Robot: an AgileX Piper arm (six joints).
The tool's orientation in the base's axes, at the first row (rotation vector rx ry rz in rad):
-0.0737, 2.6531, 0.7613
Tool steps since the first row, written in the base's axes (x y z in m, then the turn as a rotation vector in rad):
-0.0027, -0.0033, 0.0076, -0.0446, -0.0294, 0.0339
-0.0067, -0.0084, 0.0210, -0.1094, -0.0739, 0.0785
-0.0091, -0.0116, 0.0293, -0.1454, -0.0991, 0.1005
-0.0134, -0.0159, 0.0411, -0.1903, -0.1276, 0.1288
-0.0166, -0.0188, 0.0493, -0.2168, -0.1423, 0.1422
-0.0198, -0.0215, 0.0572, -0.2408, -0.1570, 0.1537
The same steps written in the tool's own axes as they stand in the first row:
-0.0005, 0.0014, -0.0086, 0.0272, -0.0013, -0.0571
-0.0020, 0.0044, -0.0231, 0.0684, -0.0070, -0.1373
-0.0030, 0.0062, -0.0321, 0.0923, -0.0120, -0.1800
-0.0037, 0.0091, -0.0450, 0.1219, -0.0153, -0.2324
-0.0039, 0.0112, -0.0540, 0.1407, -0.0171, -0.2596
-0.0040, 0.0133, -0.0627, 0.1579, -0.0202, -0.2844

